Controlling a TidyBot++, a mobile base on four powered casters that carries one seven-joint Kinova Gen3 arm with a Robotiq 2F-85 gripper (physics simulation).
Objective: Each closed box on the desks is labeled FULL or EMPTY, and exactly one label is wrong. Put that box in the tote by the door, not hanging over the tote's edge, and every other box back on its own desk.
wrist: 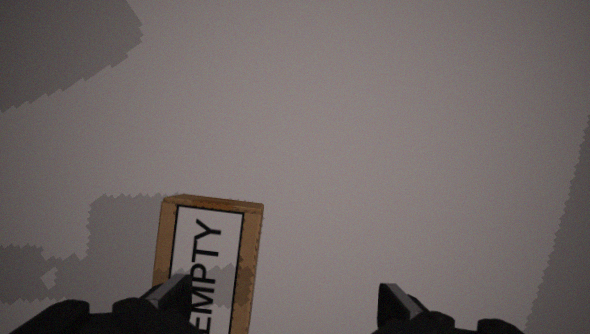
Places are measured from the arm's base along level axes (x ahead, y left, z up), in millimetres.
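Where they show: gripper, fingertip midpoint: [285, 300].
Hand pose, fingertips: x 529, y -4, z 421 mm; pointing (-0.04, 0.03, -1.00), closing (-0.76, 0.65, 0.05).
After its pixels a point has its place.
A brown box [252, 250] @[y -25, x 534, z 374 mm] with a white label reading EMPTY lies on a pale desk top [350, 125] @[y -48, x 429, z 324 mm], in the lower left-centre of the wrist view. Its far end and long sides show; its near end is cut off by the bottom of the view. My gripper [285, 300] @[y -4, x 528, z 421 mm] is open, with nothing between the fingers. The left finger overlaps the left part of the box and its label in the view; the right finger is well to the right of the box. The tote does not show in this view.
Darker shadow patches fall on the desk top at the upper left, at the lower left beside the box, across the box itself, and along the right edge of the view.
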